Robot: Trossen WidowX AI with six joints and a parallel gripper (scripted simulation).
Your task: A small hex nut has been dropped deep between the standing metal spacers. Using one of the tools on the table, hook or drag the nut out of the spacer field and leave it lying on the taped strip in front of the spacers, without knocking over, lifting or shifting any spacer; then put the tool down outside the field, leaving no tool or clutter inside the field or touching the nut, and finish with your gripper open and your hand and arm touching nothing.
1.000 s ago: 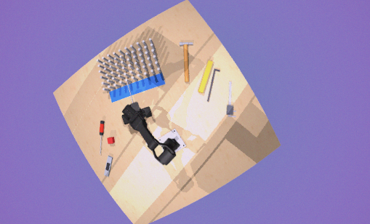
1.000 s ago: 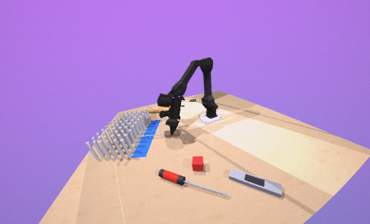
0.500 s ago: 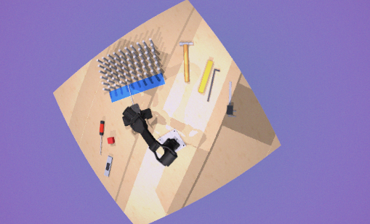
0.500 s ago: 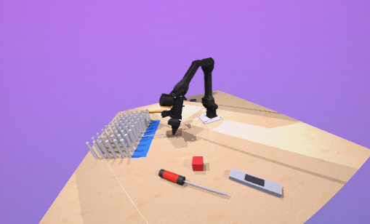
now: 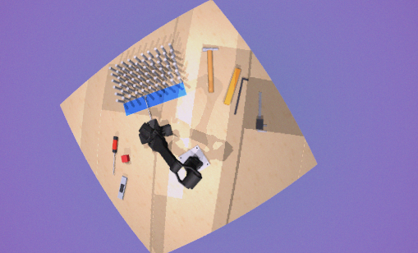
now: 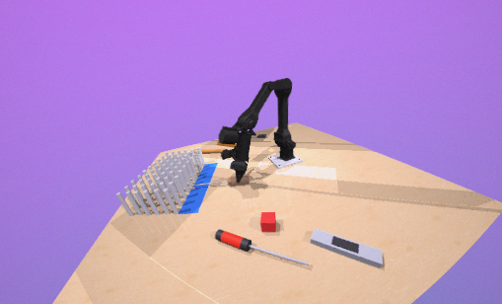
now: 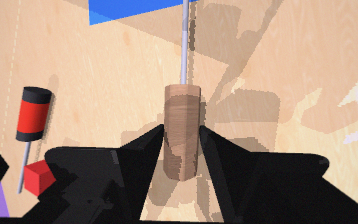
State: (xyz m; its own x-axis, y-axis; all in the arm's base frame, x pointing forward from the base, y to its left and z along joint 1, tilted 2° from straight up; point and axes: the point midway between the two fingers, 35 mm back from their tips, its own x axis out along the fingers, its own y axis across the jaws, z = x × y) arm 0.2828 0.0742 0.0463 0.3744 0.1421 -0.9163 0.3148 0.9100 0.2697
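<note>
The red cube is 2 cm behind my gripper tip and 26 cm to the left of it. Round my gripper tip: flat grey bar: 15 cm behind, 42 cm to the left; thin metal rod tool: 10 cm ahead, 4 cm to the right; blue taped strip: 16 cm ahead, 10 cm to the right, 2 cm below.
</note>
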